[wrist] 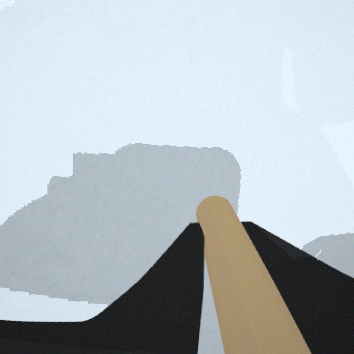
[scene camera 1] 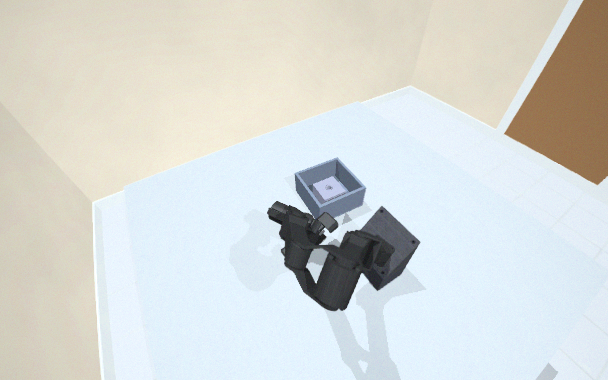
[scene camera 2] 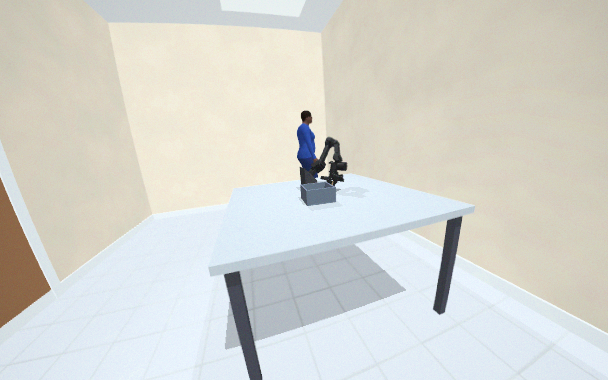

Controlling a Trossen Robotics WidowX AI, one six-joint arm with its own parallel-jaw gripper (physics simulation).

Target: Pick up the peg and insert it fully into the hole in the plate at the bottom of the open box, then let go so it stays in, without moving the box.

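Frame: origin at the arm's base, x right, y back, z down, level; centimetres.
Where they show: gripper, fingertip midpoint: (wrist: 219, 233); arm's base, origin of the base link: (scene camera 1: 379, 250) (scene camera 2: 309, 174).
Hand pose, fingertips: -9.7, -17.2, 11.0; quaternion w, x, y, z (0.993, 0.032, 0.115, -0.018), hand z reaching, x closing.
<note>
Each offset is from my fingertips to the top centre of the thing, as dx, dy, dz. "*": to the spot under its first point. Level surfaces: height alone.
The tan round peg {* -1.0, -1.1, -4.4} (wrist: 250, 290) runs between the two black fingers of my gripper (wrist: 219, 233) in the wrist view, its far end pointing down at the table. Both fingertips lie against its sides, so my gripper is shut on it. In the scene views my gripper (scene camera 2: 333, 182) is low over the table beside the box; in scene camera 1 the arm hides the peg. Whether the peg's foot touches the table I cannot tell. The open blue-grey box {+18.5, -14.0, -8.8} (scene camera 1: 342, 204) (scene camera 2: 320, 196) stands upright. The pale plate {+18.5, -14.0, -5.1} (scene camera 1: 321, 193) with its small central hole {* +19.3, -14.5, -3.9} (scene camera 1: 329, 187) lies at its bottom.
A dark block with screw holes (scene camera 1: 400, 231) (scene camera 2: 303, 176) stands at the arm's base, near the box. The arm's links bend over the area between block and peg. The pale table {dz +1.0} (scene camera 1: 200, 310) (scene camera 2: 270, 227) carries them. A person in blue (scene camera 2: 306, 142) stands beyond the table.
</note>
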